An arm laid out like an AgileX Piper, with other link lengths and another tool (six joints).
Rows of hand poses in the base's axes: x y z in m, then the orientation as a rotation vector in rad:
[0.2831, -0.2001, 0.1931, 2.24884, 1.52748, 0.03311]
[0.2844, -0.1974, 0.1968, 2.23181, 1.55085, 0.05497]
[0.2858, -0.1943, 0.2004, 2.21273, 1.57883, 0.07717]
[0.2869, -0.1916, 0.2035, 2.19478, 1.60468, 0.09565]
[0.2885, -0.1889, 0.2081, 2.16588, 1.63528, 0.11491]
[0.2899, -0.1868, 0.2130, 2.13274, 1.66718, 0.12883]
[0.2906, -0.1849, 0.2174, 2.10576, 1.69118, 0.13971]
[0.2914, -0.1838, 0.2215, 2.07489, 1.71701, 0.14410]
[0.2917, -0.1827, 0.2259, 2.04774, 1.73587, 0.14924]
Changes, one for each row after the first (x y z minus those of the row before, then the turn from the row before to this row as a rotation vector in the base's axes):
[0.0013, 0.0027, 0.0037, 0.00555, -0.00955, 0.02362]
[0.0014, 0.0031, 0.0036, 0.00636, -0.00835, 0.02718]
[0.0011, 0.0027, 0.0031, 0.00513, -0.00646, 0.02493]
[0.0016, 0.0027, 0.0046, 0.00001, -0.00915, 0.03215]
[0.0014, 0.0021, 0.0049, -0.00429, -0.00713, 0.03388]
[0.0007, 0.0019, 0.0044, -0.00404, -0.00620, 0.02648]
[0.0008, 0.0011, 0.0041, -0.00868, -0.00337, 0.02820]
[0.0003, 0.0011, 0.0044, -0.00817, -0.00531, 0.02292]

